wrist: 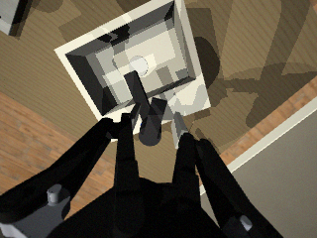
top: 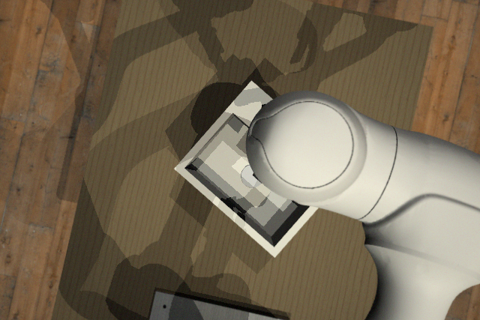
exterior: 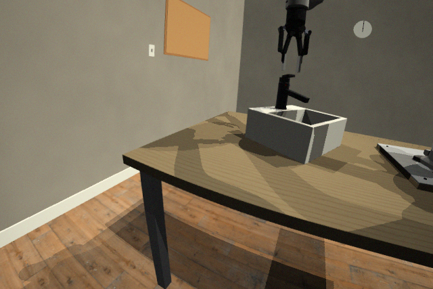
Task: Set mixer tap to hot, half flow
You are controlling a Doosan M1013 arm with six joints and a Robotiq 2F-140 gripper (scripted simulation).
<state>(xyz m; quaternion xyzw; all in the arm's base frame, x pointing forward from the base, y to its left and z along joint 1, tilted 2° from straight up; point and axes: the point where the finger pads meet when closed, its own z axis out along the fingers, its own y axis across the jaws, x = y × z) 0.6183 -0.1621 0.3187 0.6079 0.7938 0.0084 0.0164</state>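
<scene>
The lever is 20 mm to the right of my hand and 50 mm below it. The rest, counted from my hand: black mixer tap: 40 mm to the right, 100 mm below; white sink: 80 mm behind, 20 mm to the left, 280 mm below.
</scene>
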